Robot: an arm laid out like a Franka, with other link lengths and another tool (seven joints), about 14 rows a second.
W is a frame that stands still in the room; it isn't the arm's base.
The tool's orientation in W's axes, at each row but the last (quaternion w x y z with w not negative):
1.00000, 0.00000, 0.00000, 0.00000
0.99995, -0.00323, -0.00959, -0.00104
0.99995, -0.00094, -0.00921, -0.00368
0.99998, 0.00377, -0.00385, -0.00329
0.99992, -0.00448, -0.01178, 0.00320
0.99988, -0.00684, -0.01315, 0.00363
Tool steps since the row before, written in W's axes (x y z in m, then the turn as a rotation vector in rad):
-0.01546, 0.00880, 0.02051, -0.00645, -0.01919, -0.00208
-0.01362, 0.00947, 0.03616, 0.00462, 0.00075, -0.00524
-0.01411, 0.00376, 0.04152, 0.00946, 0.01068, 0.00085
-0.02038, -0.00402, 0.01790, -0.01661, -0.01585, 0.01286
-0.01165, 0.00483, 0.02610, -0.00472, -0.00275, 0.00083
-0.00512, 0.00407, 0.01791, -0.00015, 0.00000, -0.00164
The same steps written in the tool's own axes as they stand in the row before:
-0.01546, 0.00880, 0.02051, -0.00645, -0.01919, -0.00208
-0.01294, 0.00921, 0.03648, 0.00452, 0.00079, -0.00532
-0.01337, 0.00358, 0.04178, 0.00940, 0.01075, 0.00070
-0.02022, -0.00402, 0.01809, -0.01641, -0.01586, 0.01311
-0.01100, 0.00467, 0.02641, -0.00472, -0.00273, 0.00092
-0.00462, 0.00386, 0.01809, -0.00019, 0.00002, -0.00164

